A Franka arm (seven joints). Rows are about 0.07 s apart.
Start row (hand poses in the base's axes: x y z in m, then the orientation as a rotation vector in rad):
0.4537 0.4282 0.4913 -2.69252 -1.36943 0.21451
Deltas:
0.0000 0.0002 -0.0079 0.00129 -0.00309 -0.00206
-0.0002 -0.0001 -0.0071 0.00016 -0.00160 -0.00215
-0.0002 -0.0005 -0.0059 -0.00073 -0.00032 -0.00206
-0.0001 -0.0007 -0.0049 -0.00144 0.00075 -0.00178
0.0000 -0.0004 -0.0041 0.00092 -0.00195 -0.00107
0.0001 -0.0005 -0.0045 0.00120 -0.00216 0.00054
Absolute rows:
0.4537 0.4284 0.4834 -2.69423 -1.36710 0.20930
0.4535 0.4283 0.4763 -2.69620 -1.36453 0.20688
0.4533 0.4278 0.4704 -2.69823 -1.36197 0.20681
0.4532 0.4271 0.4655 -2.70016 -1.35969 0.20870
0.4532 0.4267 0.4614 -2.70100 -1.35850 0.20535
0.4533 0.4262 0.4569 -2.70070 -1.35951 0.20166

